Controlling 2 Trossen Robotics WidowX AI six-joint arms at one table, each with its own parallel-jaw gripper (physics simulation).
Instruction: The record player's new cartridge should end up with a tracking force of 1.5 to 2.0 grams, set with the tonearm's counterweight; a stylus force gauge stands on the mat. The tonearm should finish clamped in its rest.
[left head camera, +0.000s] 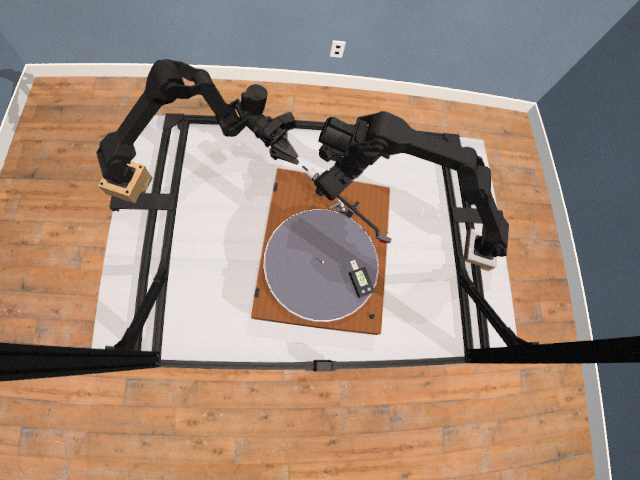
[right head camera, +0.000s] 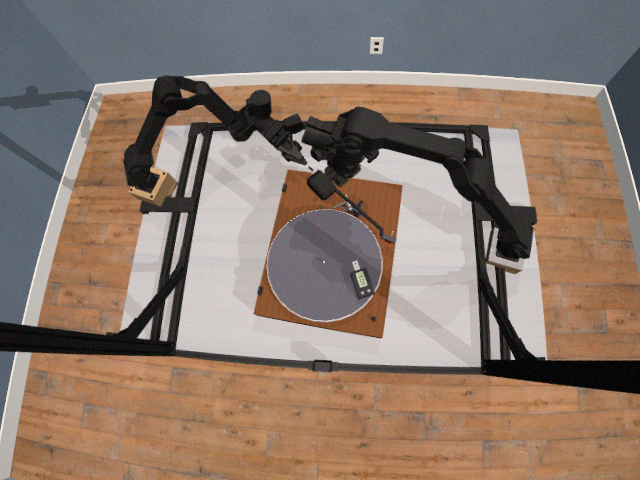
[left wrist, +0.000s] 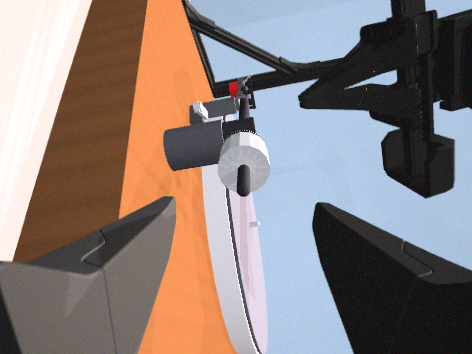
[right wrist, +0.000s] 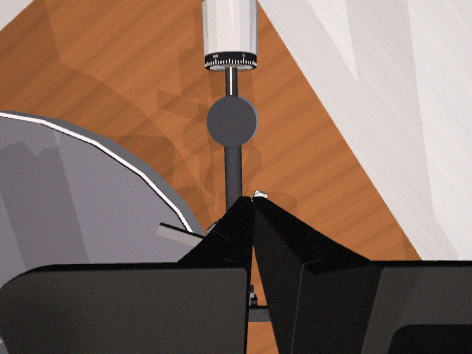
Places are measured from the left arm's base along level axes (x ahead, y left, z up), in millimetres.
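Pixels of known places: left gripper, fingertip midpoint: (left head camera: 297, 160) (right head camera: 304, 161) (left wrist: 245, 211); right gripper, fingertip midpoint: (left head camera: 336, 181) (right head camera: 338, 181) (left wrist: 300, 102) (right wrist: 250, 207); left arm's base, link origin: (left head camera: 121, 175) (right head camera: 147, 181); right arm's base, link origin: (left head camera: 484, 247) (right head camera: 508, 248).
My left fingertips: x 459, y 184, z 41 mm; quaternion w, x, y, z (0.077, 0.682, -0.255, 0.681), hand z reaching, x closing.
Note:
For each thing: its top centre in the pictures, then the offset to it from my left fingertips. "spot": a spot on its surface instead. Level surfaces: height alone.
- pale counterweight, top centre: (right wrist: 228, 29) (left wrist: 268, 155) (left head camera: 313, 172) 11 mm up, 51 mm ahead, 27 mm right
- force gauge, top centre: (right head camera: 360, 277) (left head camera: 360, 276) 5 mm down, 248 mm ahead, 259 mm right
- mat, surface height: 26 mm down
- wooden plinth, surface spot: (right head camera: 387, 200) (left head camera: 377, 201) spot: 51 mm down, 250 mm ahead, 18 mm right
- black frame, surface spot: (left head camera: 231, 364) (right head camera: 237, 358) spot: 122 mm down, 2 mm ahead, 561 mm right
- dark pivot post, top centre: (left wrist: 226, 140) 14 mm down, 86 mm ahead, 43 mm right
The tonearm (left head camera: 366, 219) (right head camera: 370, 215) (right wrist: 233, 170) runs over its rest, its head off the platter near the plinth's right edge. Whether the rest's clamp is shut is hidden. The pale counterweight (left wrist: 243, 162) (right wrist: 230, 30) is on the rear shaft, with a black dial ring. The force gauge (left head camera: 360, 279) (right head camera: 361, 280) lies on the mat (left head camera: 297, 273) (right head camera: 297, 273); its digits are unreadable. My left gripper (left wrist: 245, 211) is open and empty behind the counterweight. My right gripper (left wrist: 300, 102) (right wrist: 250, 207) is shut and empty, its tips over the tonearm tube in the right wrist view.
The wooden plinth (left head camera: 374, 201) (right head camera: 387, 200) bears the platter. My two arms are close together at its far edge, the right forearm above the tonearm's rear. A black frame (left head camera: 232, 364) (right head camera: 248, 361) surrounds the white table top. The dark pivot post (left wrist: 192, 146) stands beside the counterweight.

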